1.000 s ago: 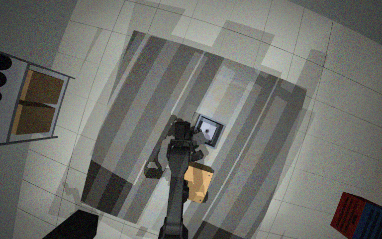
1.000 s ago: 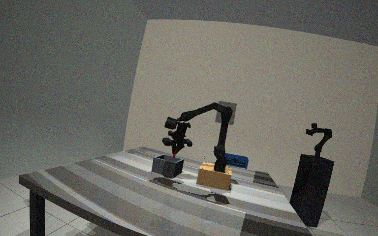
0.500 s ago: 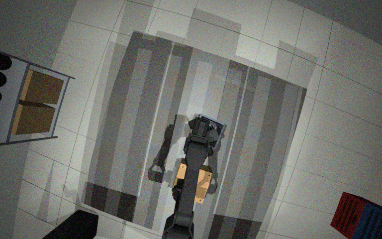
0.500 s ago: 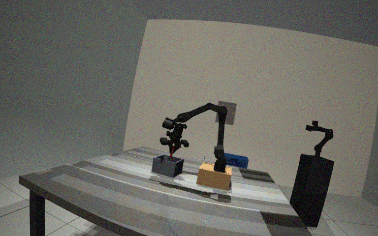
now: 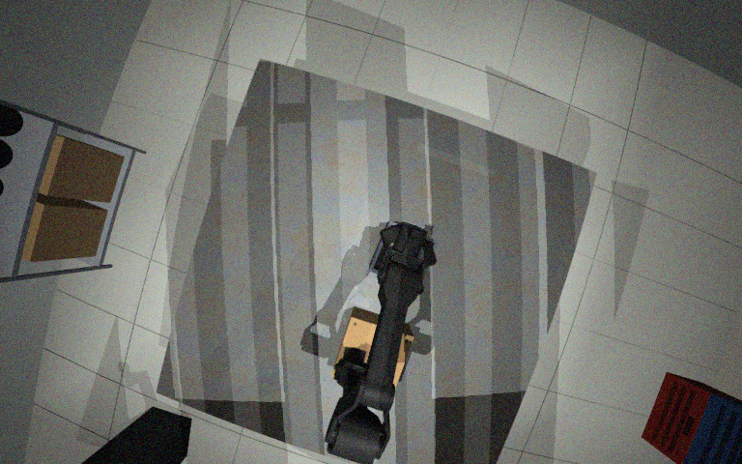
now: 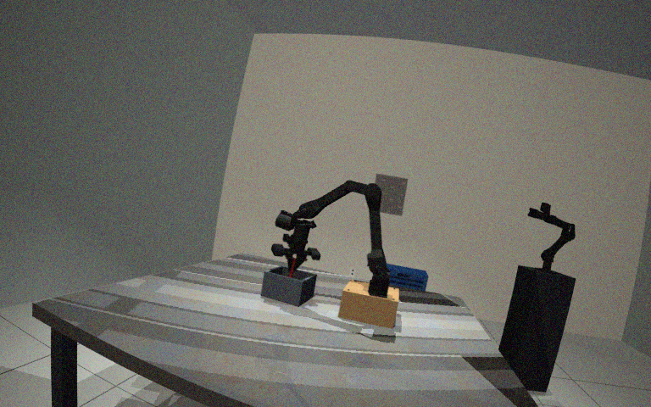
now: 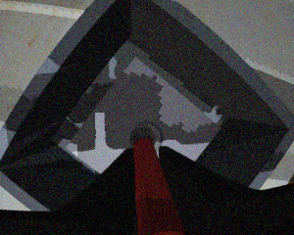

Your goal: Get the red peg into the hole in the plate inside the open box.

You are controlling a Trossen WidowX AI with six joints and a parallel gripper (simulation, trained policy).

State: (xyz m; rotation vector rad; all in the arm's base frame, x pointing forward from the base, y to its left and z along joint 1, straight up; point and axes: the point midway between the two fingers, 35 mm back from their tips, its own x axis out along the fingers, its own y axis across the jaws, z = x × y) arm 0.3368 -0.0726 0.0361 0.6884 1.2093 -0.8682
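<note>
My gripper tip is 10 mm to the right of the red peg. Also, from my gripper tip: plate: 60 mm below; dark grey box: 80 mm below.
</note>
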